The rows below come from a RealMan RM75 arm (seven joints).
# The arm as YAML. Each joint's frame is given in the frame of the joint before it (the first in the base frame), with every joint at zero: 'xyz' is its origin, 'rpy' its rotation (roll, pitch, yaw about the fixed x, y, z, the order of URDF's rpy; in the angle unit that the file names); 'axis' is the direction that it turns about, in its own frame. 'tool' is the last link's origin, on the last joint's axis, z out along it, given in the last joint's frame.
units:
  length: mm
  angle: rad
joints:
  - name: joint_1
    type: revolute
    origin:
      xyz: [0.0, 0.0, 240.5]
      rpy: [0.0, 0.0, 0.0]
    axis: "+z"
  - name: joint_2
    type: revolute
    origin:
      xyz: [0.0, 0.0, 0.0]
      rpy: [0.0, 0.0, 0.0]
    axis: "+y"
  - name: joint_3
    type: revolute
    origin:
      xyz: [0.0, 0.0, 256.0]
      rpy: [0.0, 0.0, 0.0]
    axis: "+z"
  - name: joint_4
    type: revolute
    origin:
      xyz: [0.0, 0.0, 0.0]
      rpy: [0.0, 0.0, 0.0]
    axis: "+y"
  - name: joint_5
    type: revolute
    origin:
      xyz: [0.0, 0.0, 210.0]
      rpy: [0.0, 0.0, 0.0]
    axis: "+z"
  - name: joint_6
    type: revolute
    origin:
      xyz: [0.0, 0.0, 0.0]
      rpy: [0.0, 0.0, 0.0]
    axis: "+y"
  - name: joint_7
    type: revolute
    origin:
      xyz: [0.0, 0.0, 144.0]
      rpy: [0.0, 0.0, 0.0]
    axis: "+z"
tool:
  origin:
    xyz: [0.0, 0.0, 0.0]
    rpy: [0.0, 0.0, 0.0]
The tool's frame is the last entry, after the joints.
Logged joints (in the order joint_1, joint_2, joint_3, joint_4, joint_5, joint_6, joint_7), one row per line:
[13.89, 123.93, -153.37, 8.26, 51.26, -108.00, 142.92]
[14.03, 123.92, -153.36, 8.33, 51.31, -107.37, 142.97]
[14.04, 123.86, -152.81, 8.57, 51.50, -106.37, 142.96]
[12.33, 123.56, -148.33, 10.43, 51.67, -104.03, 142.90]
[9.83, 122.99, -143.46, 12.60, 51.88, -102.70, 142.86]
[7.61, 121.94, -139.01, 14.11, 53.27, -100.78, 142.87]
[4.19, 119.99, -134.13, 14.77, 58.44, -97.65, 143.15]
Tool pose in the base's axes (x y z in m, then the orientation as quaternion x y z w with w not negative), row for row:
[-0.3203, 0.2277, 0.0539, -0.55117, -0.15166, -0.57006, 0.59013]
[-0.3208, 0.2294, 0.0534, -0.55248, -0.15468, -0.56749, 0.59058]
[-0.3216, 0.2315, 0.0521, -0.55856, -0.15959, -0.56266, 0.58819]
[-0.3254, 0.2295, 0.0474, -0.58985, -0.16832, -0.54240, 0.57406]
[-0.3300, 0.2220, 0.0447, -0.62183, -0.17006, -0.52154, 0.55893]
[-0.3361, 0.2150, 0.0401, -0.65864, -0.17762, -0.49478, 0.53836]
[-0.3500, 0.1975, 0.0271, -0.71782, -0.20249, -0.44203, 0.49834]
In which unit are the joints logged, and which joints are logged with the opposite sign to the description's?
The joints are logged in degrees. Opposite sign: joint_1, joint_2, joint_4.
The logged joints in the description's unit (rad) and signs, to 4 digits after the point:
[-0.2424, -2.1630, -2.6768, -0.1442, 0.8947, -1.8850, 2.4944]
[-0.2449, -2.1628, -2.6766, -0.1454, 0.8955, -1.8740, 2.4953]
[-0.2450, -2.1618, -2.6670, -0.1496, 0.8988, -1.8565, 2.4951]
[-0.2152, -2.1565, -2.5888, -0.1820, 0.9018, -1.8157, 2.4941]
[-0.1716, -2.1466, -2.5038, -0.2199, 0.9055, -1.7925, 2.4934]
[-0.1328, -2.1283, -2.4262, -0.2463, 0.9297, -1.7589, 2.4936]
[-0.0731, -2.0942, -2.3410, -0.2578, 1.0200, -1.7043, 2.4984]

